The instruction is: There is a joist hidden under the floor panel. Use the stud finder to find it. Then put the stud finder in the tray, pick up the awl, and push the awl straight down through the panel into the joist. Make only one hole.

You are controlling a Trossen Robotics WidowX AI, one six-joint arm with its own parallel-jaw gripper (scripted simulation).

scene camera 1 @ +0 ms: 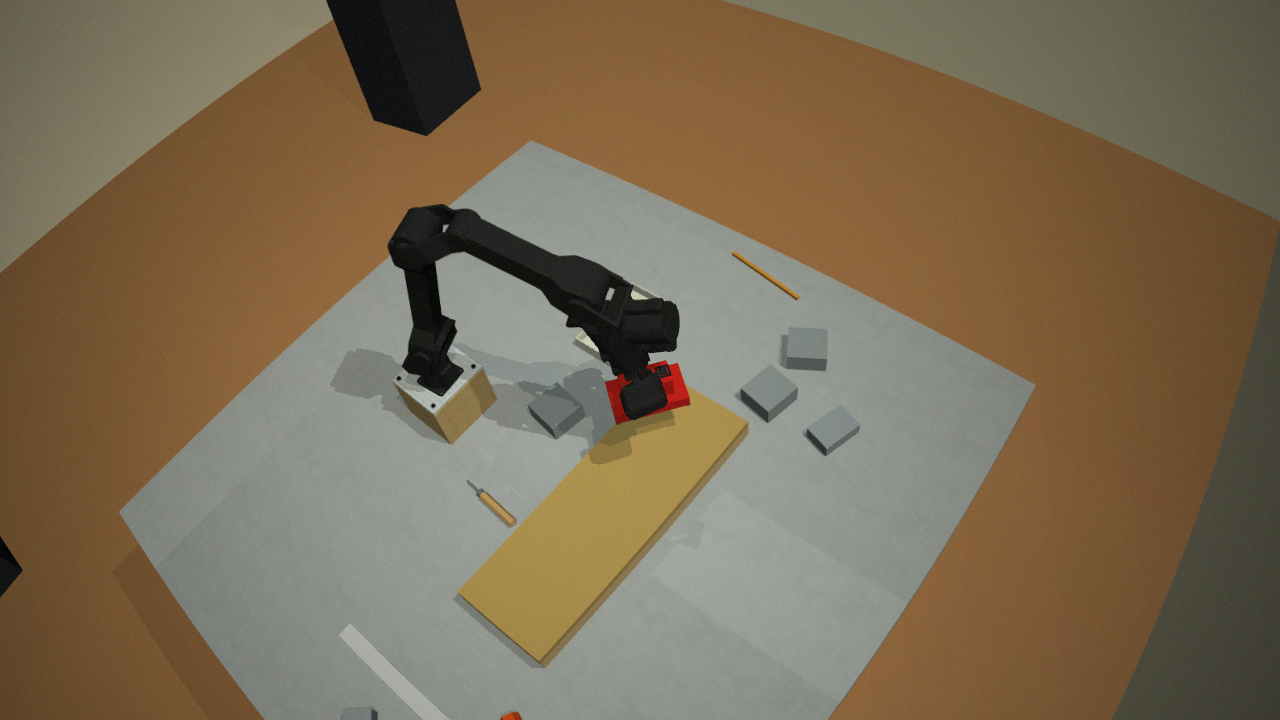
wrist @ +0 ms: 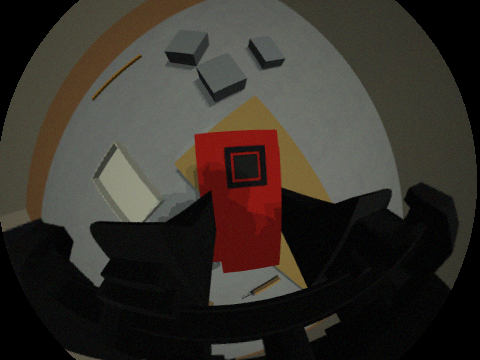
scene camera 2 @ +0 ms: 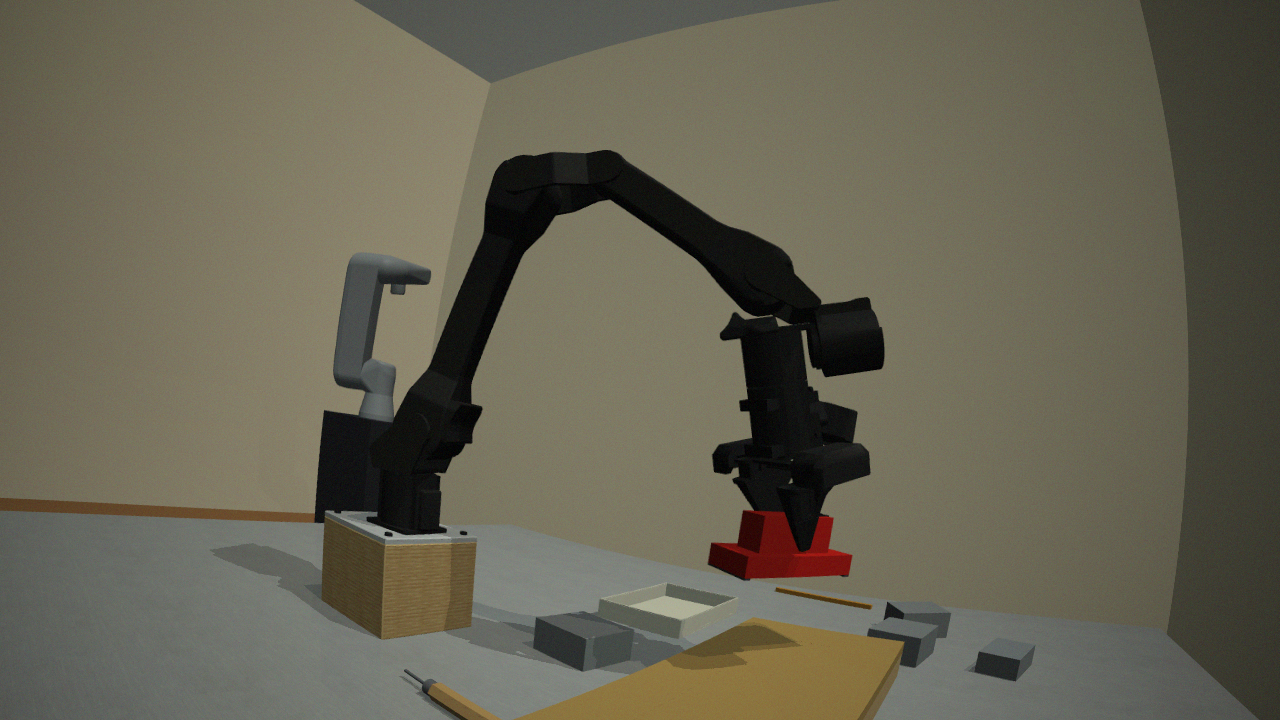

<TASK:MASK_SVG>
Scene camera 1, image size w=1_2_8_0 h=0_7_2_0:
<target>gripper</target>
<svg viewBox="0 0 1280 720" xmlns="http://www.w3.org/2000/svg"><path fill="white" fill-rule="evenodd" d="M677 339L674 343L630 344L626 341L623 346L613 351L603 351L597 347L601 360L603 362L609 361L615 377L623 373L626 382L632 380L630 384L622 387L620 393L624 413L629 419L636 420L666 407L668 399L659 372L653 373L650 369L646 368L646 365L649 365L648 362L650 361L648 353L675 351Z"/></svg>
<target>red stud finder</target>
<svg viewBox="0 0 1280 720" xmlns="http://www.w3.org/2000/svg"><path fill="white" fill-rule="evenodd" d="M623 373L618 375L617 379L605 382L616 425L631 421L624 413L620 393L622 387L630 384L632 380L626 382ZM678 363L668 365L665 360L646 365L646 368L650 369L653 373L659 372L668 403L666 407L643 417L683 406L690 406L690 397Z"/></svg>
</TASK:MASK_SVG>
